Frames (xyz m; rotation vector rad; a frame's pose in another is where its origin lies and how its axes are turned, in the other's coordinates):
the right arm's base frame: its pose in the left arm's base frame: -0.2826 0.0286 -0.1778 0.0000 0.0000 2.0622
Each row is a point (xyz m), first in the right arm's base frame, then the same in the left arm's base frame.
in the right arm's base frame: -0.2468 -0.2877 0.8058
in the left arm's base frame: 0.0875 -0.0532 0.6280
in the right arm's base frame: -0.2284 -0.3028 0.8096
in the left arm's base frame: 0.0921 -0.0299 0.6318
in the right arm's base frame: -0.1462 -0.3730 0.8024
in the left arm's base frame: 0.1152 0.0757 0.6246
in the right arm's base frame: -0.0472 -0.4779 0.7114
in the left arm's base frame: 0.1610 0.2125 0.5336
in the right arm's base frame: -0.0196 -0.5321 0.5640
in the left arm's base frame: 0.1958 0.2624 0.3862
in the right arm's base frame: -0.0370 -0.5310 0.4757
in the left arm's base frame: 0.2030 0.2465 0.2979
